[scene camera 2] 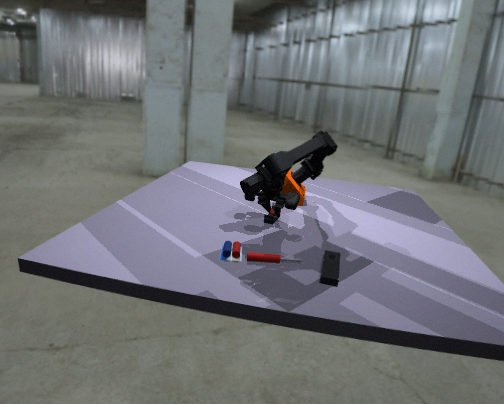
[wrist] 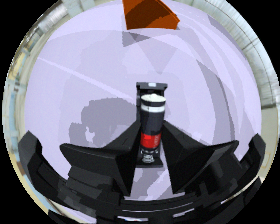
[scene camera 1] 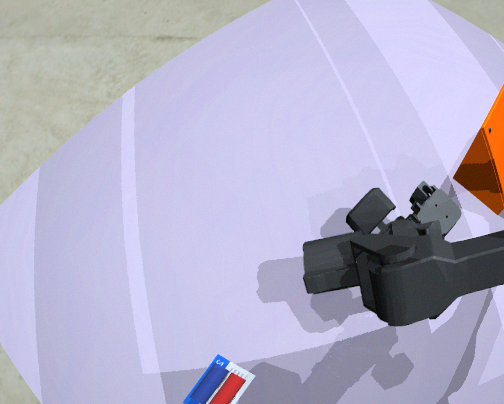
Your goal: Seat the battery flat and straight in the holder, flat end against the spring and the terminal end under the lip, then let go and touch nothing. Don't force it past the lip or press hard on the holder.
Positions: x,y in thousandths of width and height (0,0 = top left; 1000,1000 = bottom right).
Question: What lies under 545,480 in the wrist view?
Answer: A battery.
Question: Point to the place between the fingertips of my gripper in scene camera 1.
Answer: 812,637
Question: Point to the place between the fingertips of my gripper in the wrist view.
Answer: At 538,551
